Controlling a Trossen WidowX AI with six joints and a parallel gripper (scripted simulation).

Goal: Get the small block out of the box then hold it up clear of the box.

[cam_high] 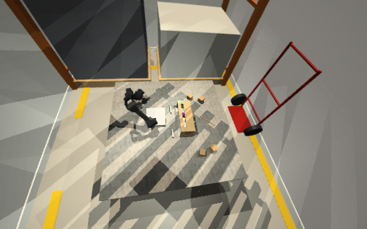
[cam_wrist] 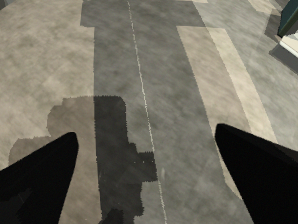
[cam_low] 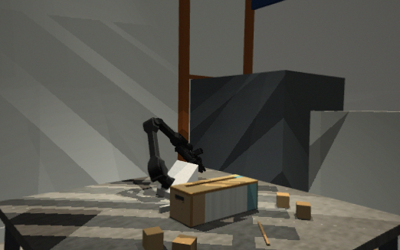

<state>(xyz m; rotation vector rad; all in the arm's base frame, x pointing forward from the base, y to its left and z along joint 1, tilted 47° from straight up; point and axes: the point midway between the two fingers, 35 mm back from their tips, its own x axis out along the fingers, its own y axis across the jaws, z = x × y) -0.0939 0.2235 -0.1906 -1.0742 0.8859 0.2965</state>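
The purple block lies 390 mm ahead of my gripper tip, 260 mm to the right of it and 10 mm above it. The rest, counted from my gripper tip: thin wooden stick: 680 mm ahead, 300 mm to the right, 70 mm below.
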